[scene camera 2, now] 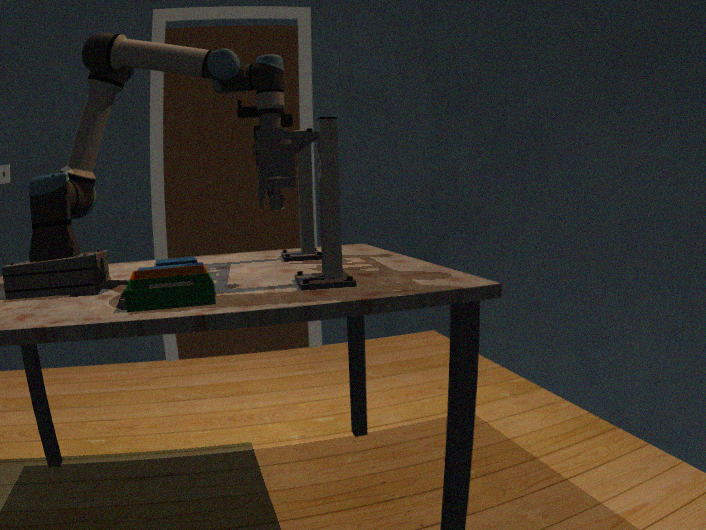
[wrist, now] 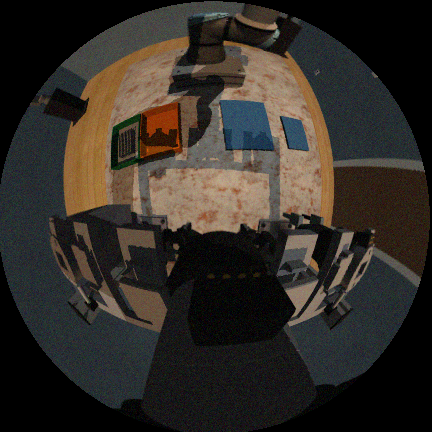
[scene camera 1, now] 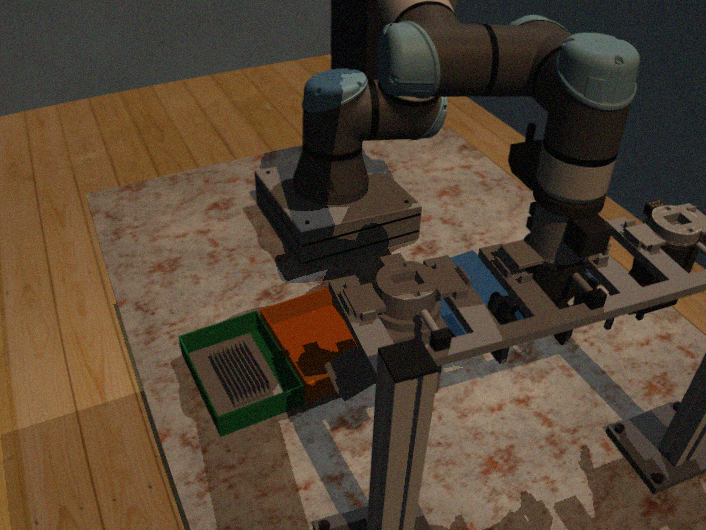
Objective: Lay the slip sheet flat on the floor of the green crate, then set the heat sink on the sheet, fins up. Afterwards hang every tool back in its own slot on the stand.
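Frame: origin at the arm's base, x ahead, y left, z up, level; metres.
Seen in the pictures: arm's base, link origin: (scene camera 2: 55, 258) (wrist: 205, 56) (scene camera 1: 330, 186).
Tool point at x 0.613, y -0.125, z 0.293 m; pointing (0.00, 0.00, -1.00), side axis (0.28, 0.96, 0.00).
Offsets run from my tool point to a thing's middle.
The green crate (scene camera 1: 256, 415) (scene camera 2: 171, 296) (wrist: 114, 150) stands at the table's left side. The pale slip sheet @(dx -0.342, dy -0.251, dz -0.371 m) (scene camera 1: 205, 375) lies flat on its floor. The dark heat sink @(dx -0.331, dy -0.248, dz -0.355 m) (scene camera 1: 239, 373) (wrist: 127, 142) lies on the sheet, fins up. The tool stand (scene camera 1: 399, 450) (scene camera 2: 330, 199) (wrist: 142, 300) holds a tool @(dx -0.058, dy -0.183, dz -0.108 m) (scene camera 1: 407, 285) in the slot nearest the crates and another tool @(dx +0.049, dy +0.172, dz -0.111 m) (scene camera 1: 675, 225) at its far end. My two-finger gripper (scene camera 1: 531, 345) (wrist: 215, 231) is open and empty, on the arm, at the stand's middle slot. Whether it is fully seated I cannot tell.
An orange crate (scene camera 1: 296, 306) (scene camera 2: 171, 272) (wrist: 162, 117) adjoins the green crate, partly beneath the stand in scene camera 1. A large blue panel @(dx -0.267, dy +0.185, dz -0.370 m) (scene camera 1: 476, 276) (wrist: 247, 125) and a smaller blue panel @(dx -0.217, dy +0.381, dz -0.370 m) (wrist: 295, 133) lie on the table. Stand plates flank the gripper closely on both sides.
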